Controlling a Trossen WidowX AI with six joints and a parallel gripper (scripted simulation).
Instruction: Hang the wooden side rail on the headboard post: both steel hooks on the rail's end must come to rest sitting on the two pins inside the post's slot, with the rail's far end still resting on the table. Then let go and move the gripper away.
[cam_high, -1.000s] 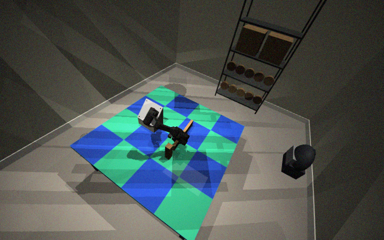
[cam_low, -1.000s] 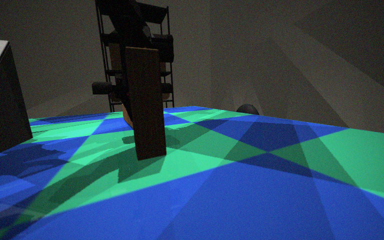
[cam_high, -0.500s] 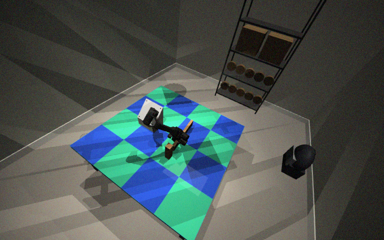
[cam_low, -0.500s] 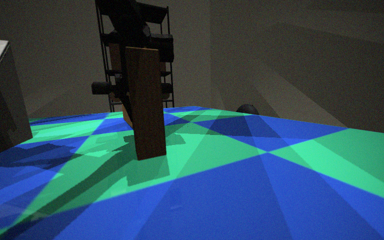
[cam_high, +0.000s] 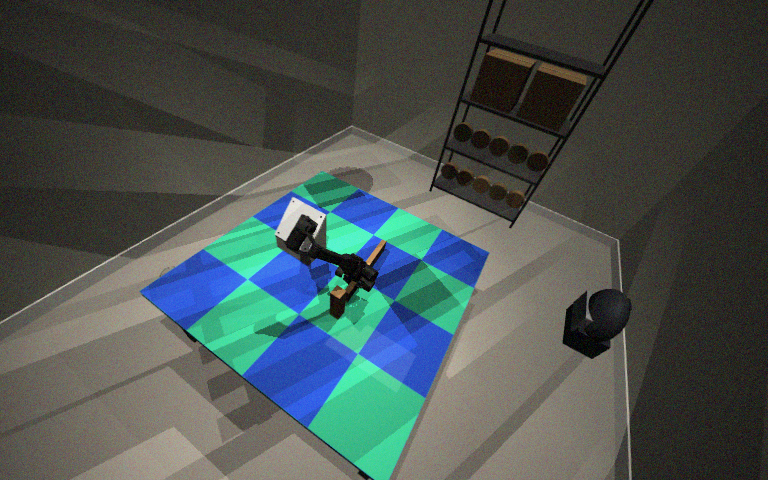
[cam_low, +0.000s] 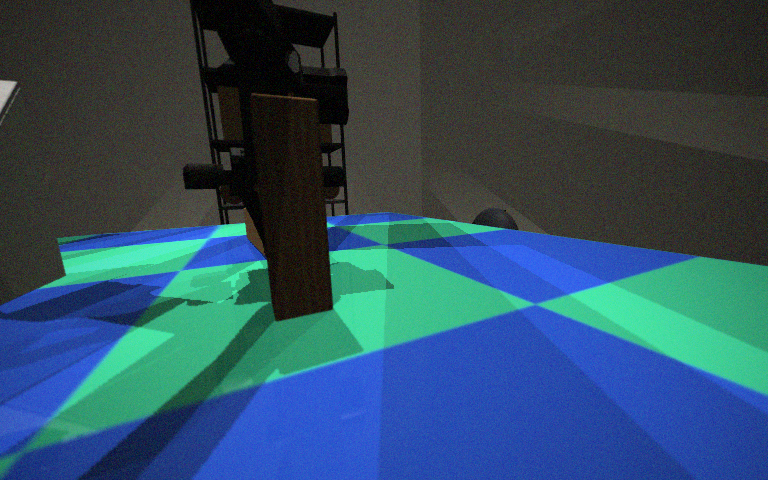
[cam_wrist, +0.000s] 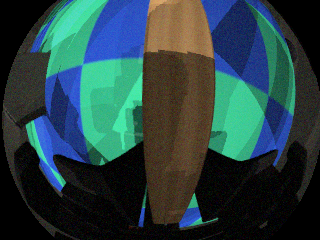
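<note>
The wooden headboard post is 140 mm to the right of my gripper tip, 40 mm above it and 10 mm ahead of it.
</note>
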